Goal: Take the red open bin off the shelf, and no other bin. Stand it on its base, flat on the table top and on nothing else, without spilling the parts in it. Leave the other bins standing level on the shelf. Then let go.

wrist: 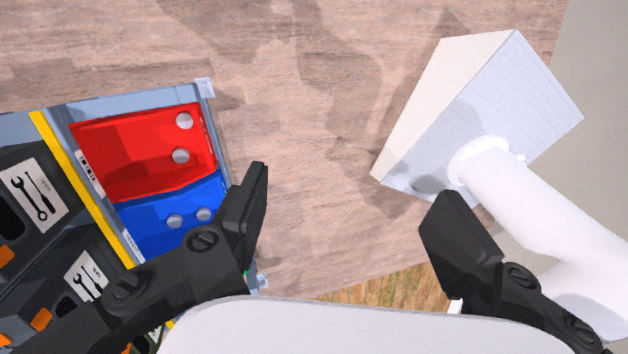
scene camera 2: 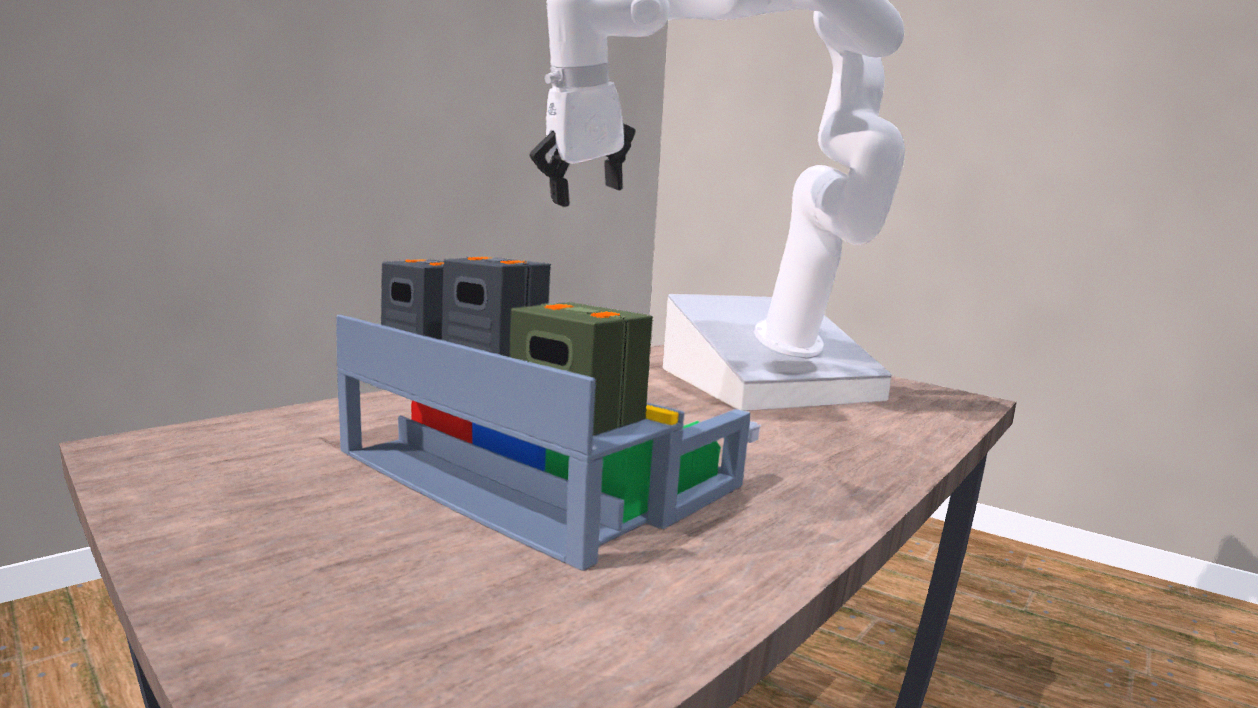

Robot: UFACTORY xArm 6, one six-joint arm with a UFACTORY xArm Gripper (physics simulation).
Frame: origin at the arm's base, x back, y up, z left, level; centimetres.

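Seen in the pictures: gripper, fingertip midpoint: (wrist: pixel 350 198) (scene camera 2: pixel 588 196); arm's base, link origin: (wrist: pixel 475 160) (scene camera 2: pixel 788 340).
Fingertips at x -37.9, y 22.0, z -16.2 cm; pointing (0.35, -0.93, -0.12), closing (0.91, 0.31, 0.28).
Offsets run from my fingertips to a thing's top centre. "spot": to the spot under its first point. Level surfaces: height alone.
The red open bin {dx -19.2, dy -22.5, dz +1.5 cm} (wrist: pixel 145 150) (scene camera 2: pixel 440 420) sits at one end of the lower level of the blue-grey shelf (scene camera 2: pixel 583 510) (wrist: pixel 135 103). Two grey round parts lie in it in the wrist view. The blue bin {dx -19.5, dy -22.5, dz +12.7 cm} (wrist: pixel 165 212) (scene camera 2: pixel 508 446) is right beside it, also with two round parts showing. The green bin {dx -20.0, dy -22.5, dz +23.8 cm} (scene camera 2: pixel 626 479) is at the other end. My gripper (scene camera 2: pixel 589 193) (wrist: pixel 350 198) is open and empty, high above the table top {dy -30.7 cm} (scene camera 2: pixel 308 607) (wrist: pixel 310 145). In the wrist view the left finger covers part of the blue bin, and the red bin lies up and left of that finger.
Two dark grey cases {spot: dx -32.3, dy -12.0, dz +2.3 cm} (scene camera 2: pixel 411 299) {dx -28.9, dy -7.3, dz +11.7 cm} (scene camera 2: pixel 484 308) and an olive green case {dx -29.9, dy -10.9, dz +23.6 cm} (scene camera 2: pixel 581 352) stand on the shelf's upper level, behind a yellow strip (wrist: pixel 82 190) (scene camera 2: pixel 662 414). The robot's sloped white base block (scene camera 2: pixel 814 391) (wrist: pixel 530 100) stands on the table beyond the shelf.
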